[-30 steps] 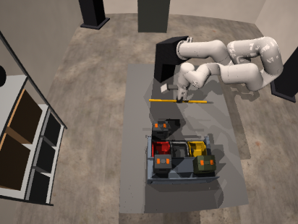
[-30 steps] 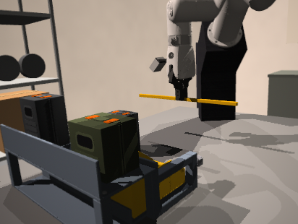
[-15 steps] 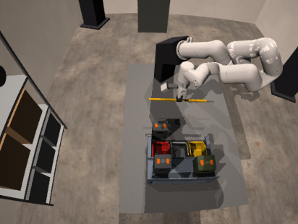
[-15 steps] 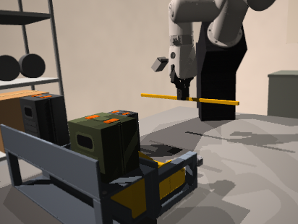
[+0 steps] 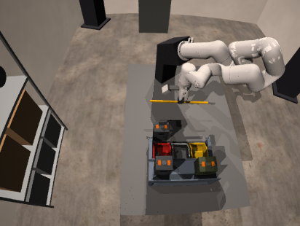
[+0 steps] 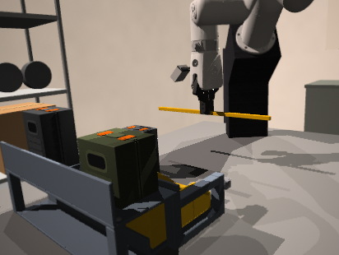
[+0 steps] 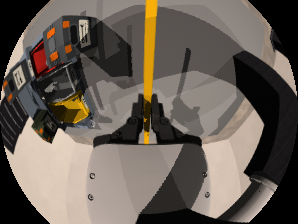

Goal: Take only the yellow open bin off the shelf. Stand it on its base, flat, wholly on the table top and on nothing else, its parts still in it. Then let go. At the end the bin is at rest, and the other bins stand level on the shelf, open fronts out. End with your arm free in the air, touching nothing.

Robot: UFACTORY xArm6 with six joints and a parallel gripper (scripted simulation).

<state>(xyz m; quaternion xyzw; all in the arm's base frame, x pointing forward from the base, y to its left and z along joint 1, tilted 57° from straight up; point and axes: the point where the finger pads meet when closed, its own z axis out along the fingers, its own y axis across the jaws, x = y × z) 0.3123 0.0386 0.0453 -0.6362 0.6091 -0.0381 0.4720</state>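
The yellow bar is 2 cm below my hand. Also, from my hand: grey bin (30 cm ahead, 10 cm to the left, 13 cm below); red bin (33 cm ahead, 13 cm below); yellow open bin (26 cm ahead, 21 cm to the left, 13 cm below).
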